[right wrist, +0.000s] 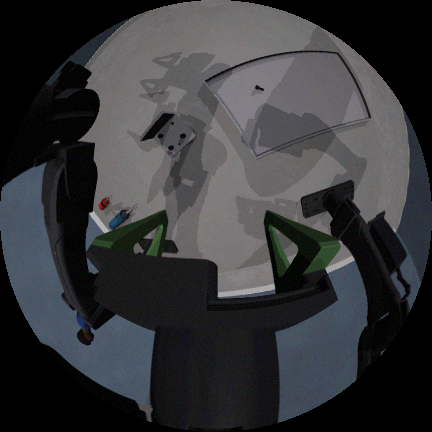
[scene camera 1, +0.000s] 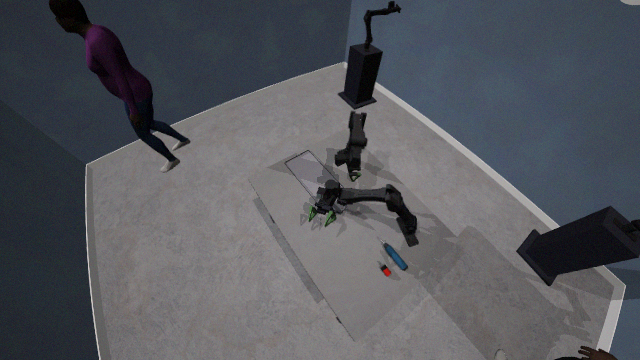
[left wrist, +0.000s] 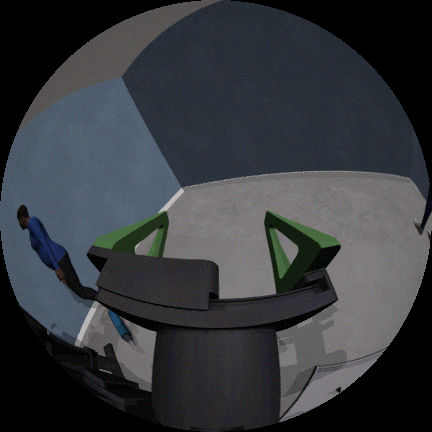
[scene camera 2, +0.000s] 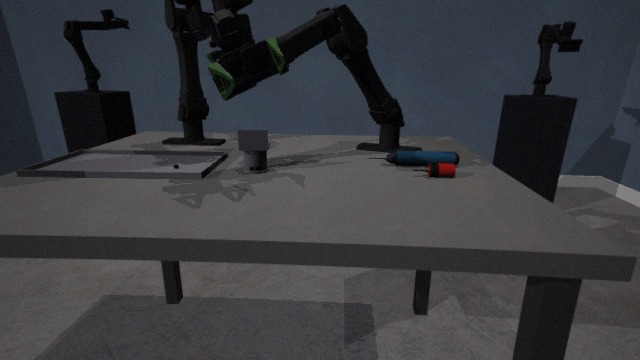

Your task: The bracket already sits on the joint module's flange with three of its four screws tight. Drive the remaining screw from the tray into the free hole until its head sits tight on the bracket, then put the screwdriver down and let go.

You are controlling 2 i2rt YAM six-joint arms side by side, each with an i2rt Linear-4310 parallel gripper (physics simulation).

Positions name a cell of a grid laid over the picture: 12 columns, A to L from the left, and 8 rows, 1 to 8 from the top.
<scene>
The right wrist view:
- my right gripper: F4
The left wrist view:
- my left gripper: G4
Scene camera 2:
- my left gripper: E2
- blue screwdriver: H4
</scene>
